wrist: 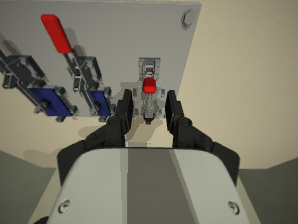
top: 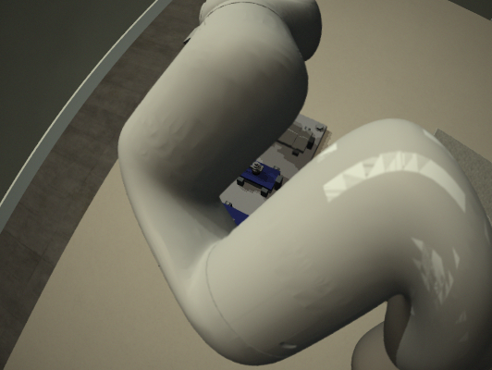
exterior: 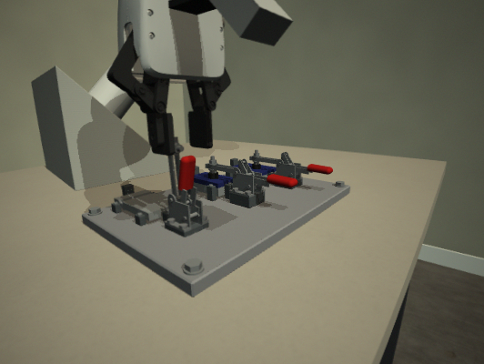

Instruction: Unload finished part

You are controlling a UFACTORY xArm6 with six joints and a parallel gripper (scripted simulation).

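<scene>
Right now my hand is 100 mm past the grey finished part, 10 mm to the right of it and 100 mm above it. The rest, counted from my hand: blue blank 70 mm behind, 230 mm to the left, 90 mm below; grey fixture plate 30 mm behind, 110 mm to the left, 120 mm below.
</scene>
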